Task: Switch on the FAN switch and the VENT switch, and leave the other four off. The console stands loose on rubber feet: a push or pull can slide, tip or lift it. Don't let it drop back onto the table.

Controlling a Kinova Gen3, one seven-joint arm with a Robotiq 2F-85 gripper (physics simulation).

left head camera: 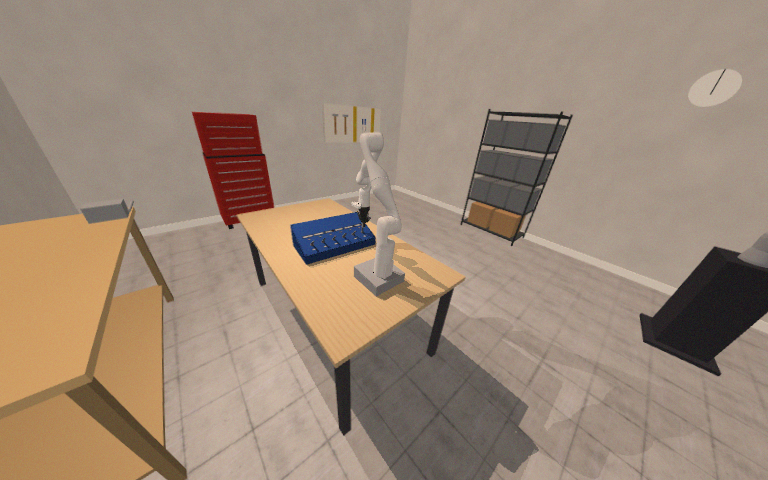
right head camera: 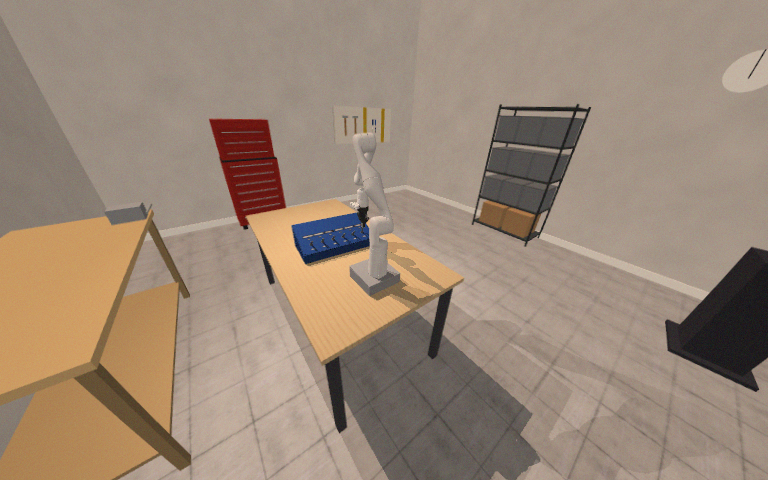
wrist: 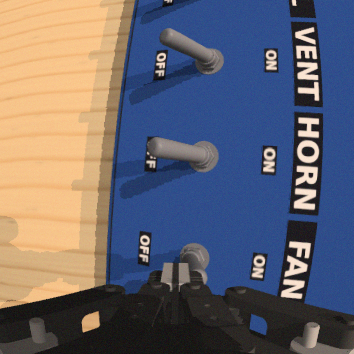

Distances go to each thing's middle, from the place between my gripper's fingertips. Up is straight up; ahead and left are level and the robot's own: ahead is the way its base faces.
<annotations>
Now: the horn lever (wrist: 159,147) 1 cm ahead of my hand, 7 cm to the left of it and 2 cm below it. Also, from my hand: blue console (right head camera: 308,236) (11 cm ahead, 16 cm to the left, 5 cm below); vent lever (wrist: 169,37) (2 cm ahead, 14 cm to the left, 2 cm below).
</annotations>
